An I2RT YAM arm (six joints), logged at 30 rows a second.
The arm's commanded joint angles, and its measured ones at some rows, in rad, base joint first. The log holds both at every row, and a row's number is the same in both.
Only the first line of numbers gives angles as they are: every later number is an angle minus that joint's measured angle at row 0.
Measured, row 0: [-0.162, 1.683, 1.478, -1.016, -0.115, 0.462]
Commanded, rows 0 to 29: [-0.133, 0.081, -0.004, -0.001, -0.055, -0.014]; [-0.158, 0.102, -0.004, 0.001, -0.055, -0.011]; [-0.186, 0.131, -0.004, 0.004, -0.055, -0.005]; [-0.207, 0.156, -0.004, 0.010, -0.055, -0.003]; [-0.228, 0.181, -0.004, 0.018, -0.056, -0.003]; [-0.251, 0.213, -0.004, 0.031, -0.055, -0.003]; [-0.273, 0.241, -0.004, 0.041, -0.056, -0.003]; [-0.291, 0.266, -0.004, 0.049, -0.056, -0.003]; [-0.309, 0.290, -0.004, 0.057, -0.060, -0.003]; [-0.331, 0.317, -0.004, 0.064, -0.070, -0.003]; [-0.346, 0.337, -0.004, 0.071, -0.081, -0.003]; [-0.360, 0.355, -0.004, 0.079, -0.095, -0.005]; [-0.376, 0.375, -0.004, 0.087, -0.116, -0.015]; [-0.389, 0.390, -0.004, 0.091, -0.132, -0.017]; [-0.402, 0.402, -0.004, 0.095, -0.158, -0.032]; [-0.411, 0.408, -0.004, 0.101, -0.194, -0.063]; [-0.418, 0.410, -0.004, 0.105, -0.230, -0.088]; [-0.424, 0.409, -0.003, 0.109, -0.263, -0.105]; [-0.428, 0.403, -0.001, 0.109, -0.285, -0.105]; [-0.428, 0.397, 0.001, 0.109, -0.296, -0.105]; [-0.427, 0.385, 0.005, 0.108, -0.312, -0.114]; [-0.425, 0.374, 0.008, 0.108, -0.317, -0.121]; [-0.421, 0.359, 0.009, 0.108, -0.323, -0.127]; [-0.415, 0.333, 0.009, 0.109, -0.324, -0.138]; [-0.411, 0.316, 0.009, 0.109, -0.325, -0.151]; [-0.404, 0.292, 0.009, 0.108, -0.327, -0.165]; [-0.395, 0.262, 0.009, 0.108, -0.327, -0.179]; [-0.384, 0.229, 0.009, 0.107, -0.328, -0.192]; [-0.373, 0.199, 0.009, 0.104, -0.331, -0.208]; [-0.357, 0.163, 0.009, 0.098, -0.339, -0.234]
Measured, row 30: [-0.396, 0.289, -0.002, 0.104, -0.291, -0.155]
